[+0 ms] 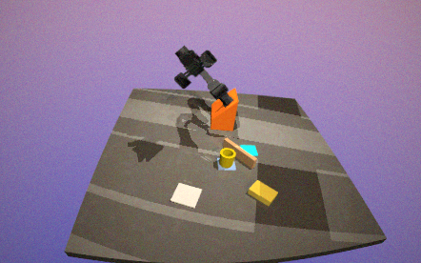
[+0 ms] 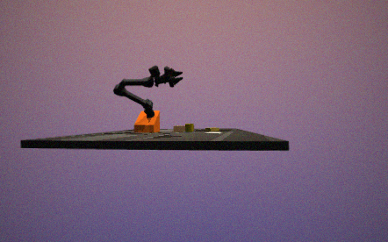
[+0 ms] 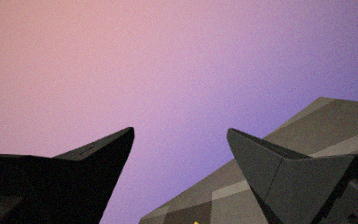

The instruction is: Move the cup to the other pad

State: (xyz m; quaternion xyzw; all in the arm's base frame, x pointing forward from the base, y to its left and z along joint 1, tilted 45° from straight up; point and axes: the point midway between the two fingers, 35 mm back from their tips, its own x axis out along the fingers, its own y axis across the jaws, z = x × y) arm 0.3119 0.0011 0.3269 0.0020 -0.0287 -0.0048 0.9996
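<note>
The yellow cup lies 30 mm ahead of my gripper tip, 170 mm to the left of it and 400 mm below it. Round my gripper tip: blue pad: 30 mm ahead, 170 mm to the left, 440 mm below; wooden plank: 10 mm behind, 240 mm to the left, 420 mm below; white tile: 220 mm ahead, 30 mm to the right, 430 mm below.
</note>
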